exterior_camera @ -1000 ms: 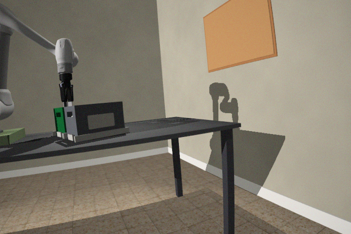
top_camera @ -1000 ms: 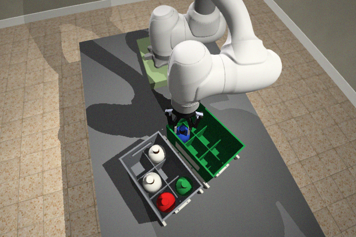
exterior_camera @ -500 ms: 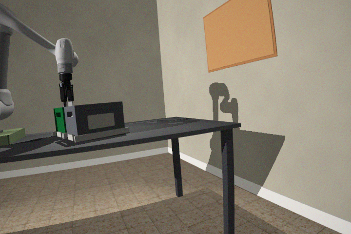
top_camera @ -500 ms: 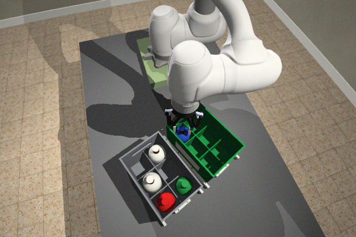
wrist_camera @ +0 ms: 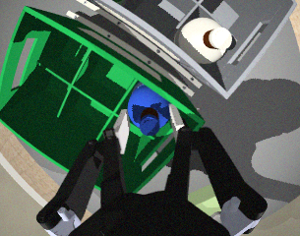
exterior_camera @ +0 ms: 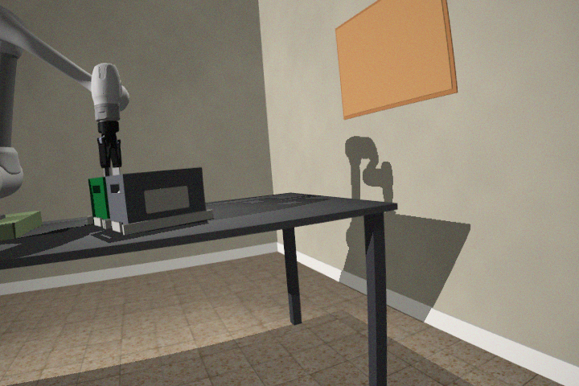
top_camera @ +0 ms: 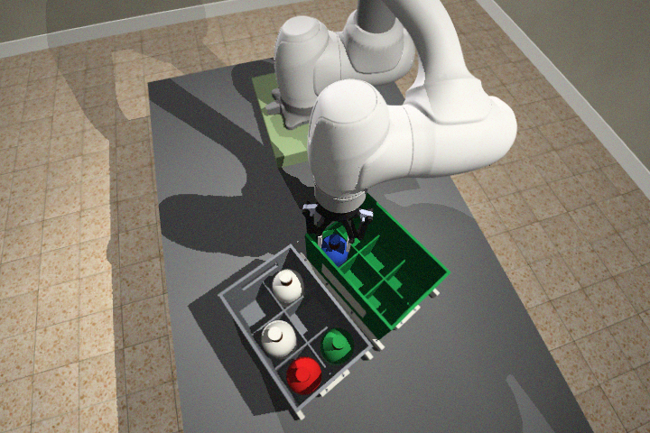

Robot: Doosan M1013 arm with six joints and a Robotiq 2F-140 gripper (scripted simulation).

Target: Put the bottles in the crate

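The blue bottle lies 8 cm below my hand. From my hand the other things lie so: green bottle 20 cm ahead, 7 cm to the right, 8 cm below; grey crate 13 cm ahead, 14 cm to the right, 9 cm below; green crate 6 cm ahead, 7 cm to the left, 9 cm below.
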